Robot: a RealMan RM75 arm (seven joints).
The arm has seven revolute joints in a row. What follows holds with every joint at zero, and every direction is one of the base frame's.
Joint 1 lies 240.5 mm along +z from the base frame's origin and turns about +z.
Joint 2 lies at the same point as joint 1 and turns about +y.
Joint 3 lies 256 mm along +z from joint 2 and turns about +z.
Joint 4 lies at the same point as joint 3 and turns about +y.
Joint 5 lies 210 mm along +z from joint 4 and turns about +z.
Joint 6 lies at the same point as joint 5 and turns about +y.
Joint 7 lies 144 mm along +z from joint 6 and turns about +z.
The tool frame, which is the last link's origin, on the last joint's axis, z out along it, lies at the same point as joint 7; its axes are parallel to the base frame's.
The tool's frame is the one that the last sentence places.
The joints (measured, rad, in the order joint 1, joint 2, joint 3, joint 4, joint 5, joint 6, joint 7), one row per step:
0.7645 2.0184 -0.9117 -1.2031 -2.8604 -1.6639 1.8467
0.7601 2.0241 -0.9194 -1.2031 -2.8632 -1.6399 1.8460
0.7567 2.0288 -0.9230 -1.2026 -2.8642 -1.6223 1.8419
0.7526 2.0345 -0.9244 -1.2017 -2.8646 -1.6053 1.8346
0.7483 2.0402 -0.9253 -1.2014 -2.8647 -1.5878 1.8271
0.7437 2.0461 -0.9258 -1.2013 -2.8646 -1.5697 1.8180
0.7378 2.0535 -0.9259 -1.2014 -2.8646 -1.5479 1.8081
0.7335 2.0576 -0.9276 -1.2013 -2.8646 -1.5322 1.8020
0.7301 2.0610 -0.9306 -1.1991 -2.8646 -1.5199 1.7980
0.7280 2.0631 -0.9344 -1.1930 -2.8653 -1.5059 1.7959
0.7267 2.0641 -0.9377 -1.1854 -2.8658 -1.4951 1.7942
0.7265 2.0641 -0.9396 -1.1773 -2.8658 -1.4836 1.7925
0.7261 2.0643 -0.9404 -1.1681 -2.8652 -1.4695 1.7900
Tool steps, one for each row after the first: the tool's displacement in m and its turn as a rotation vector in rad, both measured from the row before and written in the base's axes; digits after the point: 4 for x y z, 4 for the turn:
0.0007 0.0017 -0.0022 0.0113 -0.0061 0.0110
0.0006 0.0011 -0.0017 0.0069 -0.0027 0.0099
0.0009 0.0007 -0.0020 0.0052 -0.0009 0.0104
0.0008 0.0008 -0.0018 0.0062 -0.0006 0.0109
0.0009 0.0008 -0.0018 0.0062 -0.0008 0.0121
0.0012 0.0008 -0.0022 0.0085 -0.0003 0.0132
0.0009 0.0007 -0.0012 0.0063 -0.0018 0.0092
0.0009 0.0003 -0.0016 0.0027 -0.0016 0.0058
0.0012 0.0007 -0.0017 0.0029 -0.0025 0.0039
0.0013 0.0004 -0.0016 0.0004 -0.0021 0.0015
0.0011 0.0009 -0.0011 0.0022 -0.0015 0.0021
0.0014 0.0010 -0.0012 0.0038 -0.0006 0.0028

